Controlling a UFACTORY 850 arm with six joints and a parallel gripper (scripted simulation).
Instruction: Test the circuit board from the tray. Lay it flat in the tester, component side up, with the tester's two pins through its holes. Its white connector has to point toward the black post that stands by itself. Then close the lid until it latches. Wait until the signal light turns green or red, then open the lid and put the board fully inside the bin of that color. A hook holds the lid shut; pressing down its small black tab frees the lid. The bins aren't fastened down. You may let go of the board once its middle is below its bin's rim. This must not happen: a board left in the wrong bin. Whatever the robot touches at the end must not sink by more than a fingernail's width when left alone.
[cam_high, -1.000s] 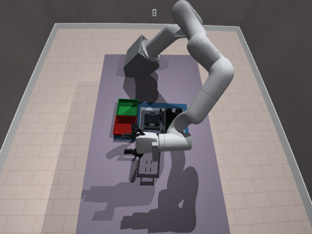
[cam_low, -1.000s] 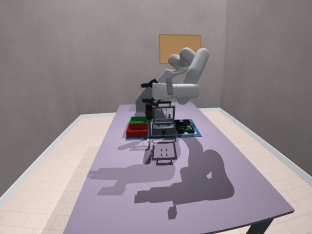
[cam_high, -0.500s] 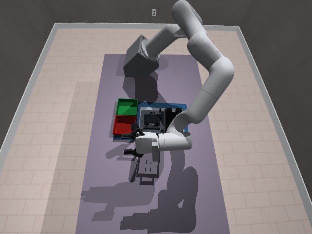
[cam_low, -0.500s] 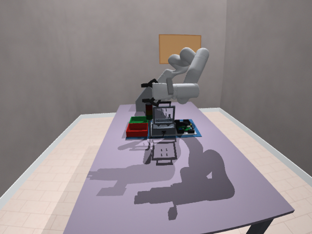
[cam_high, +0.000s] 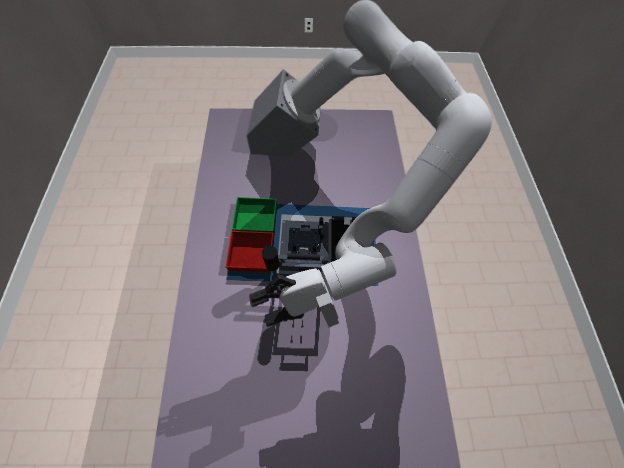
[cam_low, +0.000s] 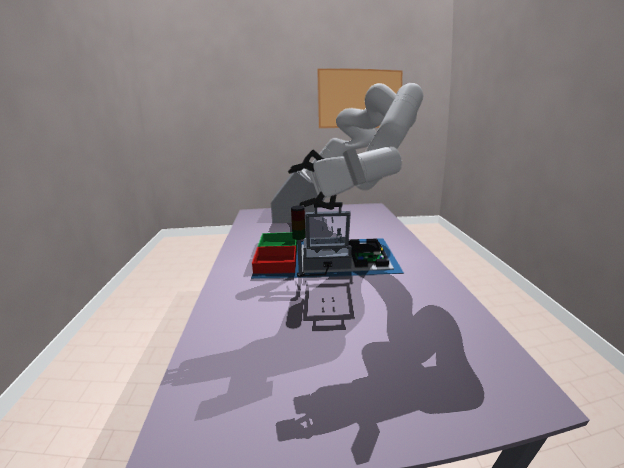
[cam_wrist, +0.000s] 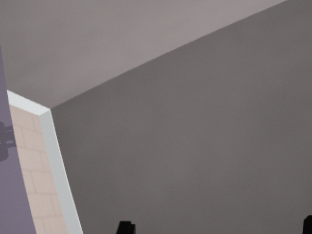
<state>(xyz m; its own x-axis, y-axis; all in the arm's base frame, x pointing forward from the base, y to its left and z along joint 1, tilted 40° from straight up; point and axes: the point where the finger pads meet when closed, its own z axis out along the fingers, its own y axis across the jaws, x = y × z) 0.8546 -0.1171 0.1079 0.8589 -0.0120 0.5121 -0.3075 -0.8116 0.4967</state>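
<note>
The green circuit board lies 29 cm behind my hand, 25 cm to the left of it and 35 cm below it. From my hand the other things lie so: clear lid: 20 cm behind, 8 cm to the left, 19 cm below; red bin: 27 cm behind, 12 cm to the right, 36 cm below; tester nest: 32 cm behind, 8 cm to the left, 30 cm below.
</note>
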